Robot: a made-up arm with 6 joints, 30 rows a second.
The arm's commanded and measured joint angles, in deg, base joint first. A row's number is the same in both.
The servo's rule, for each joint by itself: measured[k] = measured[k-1] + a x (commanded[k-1-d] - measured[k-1]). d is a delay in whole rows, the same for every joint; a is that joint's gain. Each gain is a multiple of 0.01, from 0.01 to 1. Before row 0 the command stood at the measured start. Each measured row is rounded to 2 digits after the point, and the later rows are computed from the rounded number. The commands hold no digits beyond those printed.
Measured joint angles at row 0:
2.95 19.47 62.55 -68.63 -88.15 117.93
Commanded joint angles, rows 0 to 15:
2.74 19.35 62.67 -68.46 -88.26 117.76
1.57 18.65 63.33 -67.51 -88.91 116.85
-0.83 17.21 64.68 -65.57 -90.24 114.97
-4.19 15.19 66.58 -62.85 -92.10 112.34
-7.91 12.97 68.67 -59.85 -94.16 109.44
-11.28 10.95 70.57 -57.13 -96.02 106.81
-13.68 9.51 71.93 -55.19 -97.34 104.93
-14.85 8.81 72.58 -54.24 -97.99 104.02
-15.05 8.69 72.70 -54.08 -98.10 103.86
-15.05 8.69 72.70 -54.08 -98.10 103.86
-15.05 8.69 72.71 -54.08 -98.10 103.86
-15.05 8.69 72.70 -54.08 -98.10 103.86
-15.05 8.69 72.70 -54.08 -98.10 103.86
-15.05 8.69 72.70 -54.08 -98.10 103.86
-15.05 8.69 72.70 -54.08 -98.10 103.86
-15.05 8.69 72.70 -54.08 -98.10 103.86
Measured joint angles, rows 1 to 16:
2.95 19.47 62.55 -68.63 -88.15 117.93
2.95 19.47 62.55 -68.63 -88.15 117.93
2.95 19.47 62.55 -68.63 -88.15 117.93
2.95 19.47 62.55 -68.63 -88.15 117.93
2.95 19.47 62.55 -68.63 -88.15 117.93
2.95 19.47 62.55 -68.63 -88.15 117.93
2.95 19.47 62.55 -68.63 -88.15 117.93
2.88 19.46 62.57 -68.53 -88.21 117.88
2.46 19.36 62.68 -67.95 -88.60 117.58
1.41 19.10 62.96 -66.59 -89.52 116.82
-0.38 18.63 63.47 -64.46 -90.96 115.52
-2.79 17.95 64.20 -61.83 -92.75 113.76
-5.51 17.11 65.09 -59.15 -94.58 111.74
-8.12 16.20 66.05 -56.89 -96.13 109.77
-10.27 15.31 66.96 -55.38 -97.17 108.10
-11.80 14.52 67.76 -54.64 -97.69 106.87
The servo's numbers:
d 7
a 0.32 0.12 0.14 0.57 0.56 0.29

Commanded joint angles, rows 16 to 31:
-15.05 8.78 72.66 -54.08 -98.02 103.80
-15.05 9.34 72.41 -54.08 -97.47 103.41
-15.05 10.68 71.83 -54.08 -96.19 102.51
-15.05 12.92 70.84 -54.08 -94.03 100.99
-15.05 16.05 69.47 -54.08 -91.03 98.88
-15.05 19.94 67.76 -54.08 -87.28 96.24
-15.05 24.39 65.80 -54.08 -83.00 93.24
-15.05 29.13 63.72 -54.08 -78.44 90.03
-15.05 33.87 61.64 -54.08 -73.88 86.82
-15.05 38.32 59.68 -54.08 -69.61 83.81
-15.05 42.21 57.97 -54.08 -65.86 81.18
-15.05 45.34 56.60 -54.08 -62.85 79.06
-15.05 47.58 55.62 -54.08 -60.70 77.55
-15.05 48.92 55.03 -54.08 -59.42 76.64
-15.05 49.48 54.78 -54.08 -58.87 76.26
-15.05 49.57 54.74 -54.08 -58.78 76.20
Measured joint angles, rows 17 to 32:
-12.84 13.82 68.45 -54.32 -97.92 106.00
-13.55 13.20 69.05 -54.18 -98.02 105.38
-14.03 12.66 69.56 -54.12 -98.06 104.94
-14.36 12.18 70.00 -54.10 -98.08 104.63
-14.58 11.76 70.38 -54.09 -98.09 104.41
-14.73 11.39 70.70 -54.08 -98.10 104.25
-14.83 11.07 70.98 -54.08 -98.10 104.14
-14.90 10.80 71.22 -54.08 -98.06 104.04
-14.95 10.62 71.39 -54.08 -97.73 103.86
-14.98 10.63 71.45 -54.08 -96.87 103.47
-15.00 10.90 71.36 -54.08 -95.28 102.75
-15.02 11.52 71.10 -54.08 -92.90 101.63
-15.03 12.53 70.63 -54.08 -89.75 100.07
-15.04 13.95 69.95 -54.08 -85.97 98.09
-15.04 15.77 69.08 -54.08 -81.75 95.75
-15.04 17.94 68.04 -54.08 -77.34 93.16

